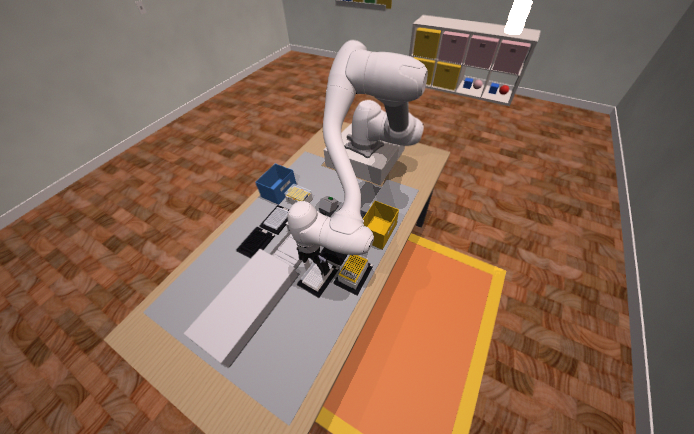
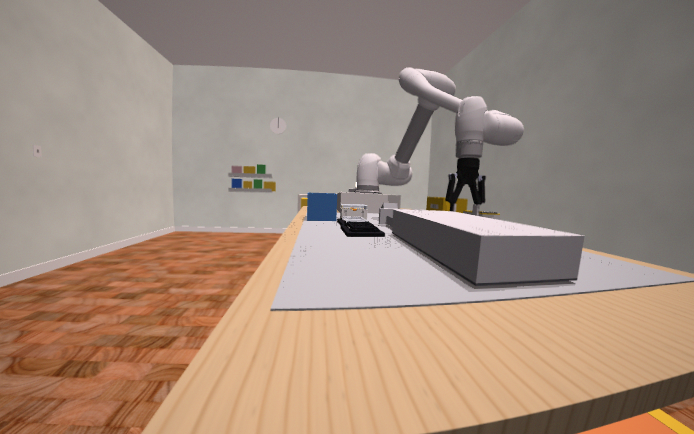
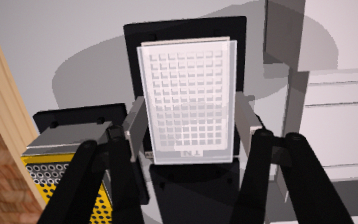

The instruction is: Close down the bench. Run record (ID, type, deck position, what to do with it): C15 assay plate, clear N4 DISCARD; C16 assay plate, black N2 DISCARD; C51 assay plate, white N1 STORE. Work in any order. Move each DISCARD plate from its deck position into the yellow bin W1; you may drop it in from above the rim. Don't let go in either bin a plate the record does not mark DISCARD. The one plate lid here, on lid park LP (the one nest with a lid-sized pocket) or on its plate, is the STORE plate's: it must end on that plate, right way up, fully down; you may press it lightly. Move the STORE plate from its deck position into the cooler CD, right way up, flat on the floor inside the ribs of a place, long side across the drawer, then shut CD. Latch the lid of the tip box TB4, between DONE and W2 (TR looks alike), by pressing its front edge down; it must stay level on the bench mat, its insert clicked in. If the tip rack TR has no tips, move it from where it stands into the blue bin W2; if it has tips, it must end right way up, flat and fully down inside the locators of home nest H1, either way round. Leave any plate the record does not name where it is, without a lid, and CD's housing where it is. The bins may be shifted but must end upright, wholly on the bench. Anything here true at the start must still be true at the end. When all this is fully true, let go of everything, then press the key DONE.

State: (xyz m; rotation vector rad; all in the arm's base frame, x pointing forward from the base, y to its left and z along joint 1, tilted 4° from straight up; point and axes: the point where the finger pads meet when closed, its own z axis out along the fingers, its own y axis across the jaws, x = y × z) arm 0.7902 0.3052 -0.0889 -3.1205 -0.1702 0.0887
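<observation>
My gripper is now 20 mm above the plate lid. Round my hand: yellow tip rack: 120 mm to the left, 110 mm behind, 10 mm below; then cooler drawer: 180 mm to the right, 40 mm below, 10 mm behind; then white plate: 50 mm below.
</observation>
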